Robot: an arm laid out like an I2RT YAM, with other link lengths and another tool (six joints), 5 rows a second.
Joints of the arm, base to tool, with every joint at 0 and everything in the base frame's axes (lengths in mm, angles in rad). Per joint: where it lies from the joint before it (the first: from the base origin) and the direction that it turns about. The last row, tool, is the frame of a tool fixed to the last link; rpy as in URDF.
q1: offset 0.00 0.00 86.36 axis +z
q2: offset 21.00 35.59 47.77 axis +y
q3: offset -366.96 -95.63 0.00 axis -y
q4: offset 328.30 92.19 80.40 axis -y
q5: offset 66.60 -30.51 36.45 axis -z
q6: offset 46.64 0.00 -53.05 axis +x
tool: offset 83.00 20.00 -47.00 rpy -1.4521 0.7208 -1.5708
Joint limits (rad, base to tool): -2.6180..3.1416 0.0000..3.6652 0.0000..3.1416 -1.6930..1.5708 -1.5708..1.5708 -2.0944..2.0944
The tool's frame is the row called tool.
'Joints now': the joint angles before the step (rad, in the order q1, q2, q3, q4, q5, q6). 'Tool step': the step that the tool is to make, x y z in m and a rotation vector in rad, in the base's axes. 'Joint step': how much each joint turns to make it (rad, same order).
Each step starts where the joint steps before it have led.
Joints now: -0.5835, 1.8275, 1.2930, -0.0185, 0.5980, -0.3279
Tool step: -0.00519, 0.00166, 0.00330, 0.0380, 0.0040, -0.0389
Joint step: -0.0042, 0.0000, 0.0290, -0.0836, 0.0129, 0.0531
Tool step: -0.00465, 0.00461, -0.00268, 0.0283, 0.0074, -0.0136
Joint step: 0.0000, -0.0042, -0.0004, -0.0423, -0.0004, 0.0290
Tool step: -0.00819, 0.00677, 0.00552, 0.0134, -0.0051, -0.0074
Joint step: 0.0000, -0.0286, -0.0141, -0.0287, -0.0026, 0.0190
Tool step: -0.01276, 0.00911, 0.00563, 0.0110, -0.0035, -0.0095
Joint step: -0.0003, -0.0416, -0.0294, -0.0254, 0.0003, 0.0175
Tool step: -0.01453, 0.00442, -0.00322, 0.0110, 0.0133, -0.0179
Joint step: -0.0081, -0.0264, -0.0351, -0.0137, 0.0065, 0.0092
